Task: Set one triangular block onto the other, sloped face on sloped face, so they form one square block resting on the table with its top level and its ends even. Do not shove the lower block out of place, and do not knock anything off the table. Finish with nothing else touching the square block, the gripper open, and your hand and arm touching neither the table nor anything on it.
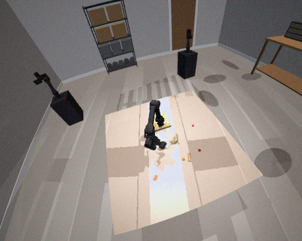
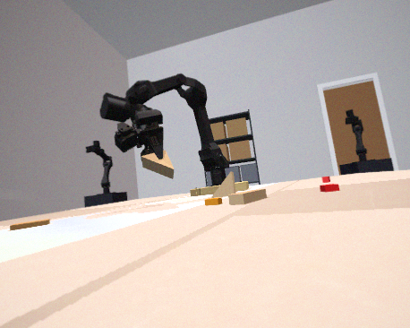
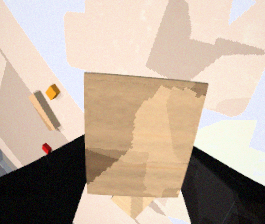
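Now: gripper tip 1 cm below the triangular block. From my gripper tip the other things lie so: flat tan bar: 17 cm ahead, 19 cm to the left, 9 cm below; then small orange block: 15 cm ahead, 13 cm to the left, 9 cm below.
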